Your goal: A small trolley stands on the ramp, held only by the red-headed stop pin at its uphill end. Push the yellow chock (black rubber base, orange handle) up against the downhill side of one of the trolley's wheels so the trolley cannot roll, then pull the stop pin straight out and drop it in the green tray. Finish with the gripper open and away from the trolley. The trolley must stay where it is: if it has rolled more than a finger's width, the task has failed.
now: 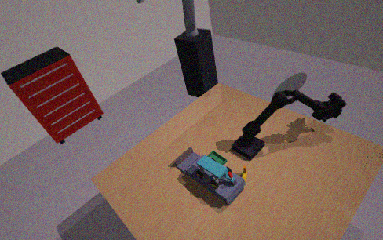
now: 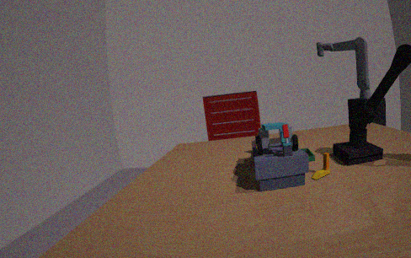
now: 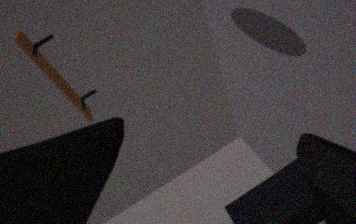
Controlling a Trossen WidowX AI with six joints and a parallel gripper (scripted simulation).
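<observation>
Now: gripper tip 67 cm short of the yellow chock, 23 cm to the left of it and 10 cm above it. The rest, counted from my gripper tip: teal trolley 79 cm ahead, 36 cm to the right, 2 cm below; then green tray 65 cm ahead, 44 cm to the right, 13 cm below; then red-headed stop pin 79 cm ahead, 25 cm to the right.
</observation>
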